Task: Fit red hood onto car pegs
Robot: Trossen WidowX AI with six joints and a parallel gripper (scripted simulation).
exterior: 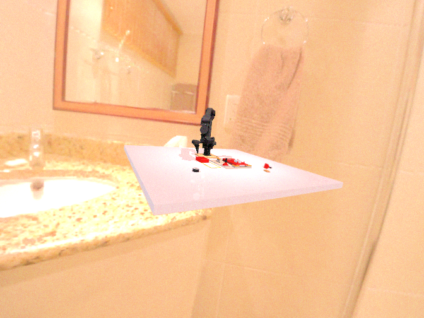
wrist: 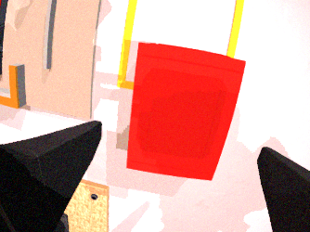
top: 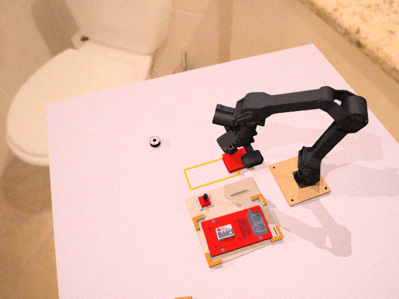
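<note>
The red hood is 4 cm below my gripper tip. The rest, counted from my gripper tip: white engine block (12 cm ahead, 25 cm to the left, 4 cm below).
</note>
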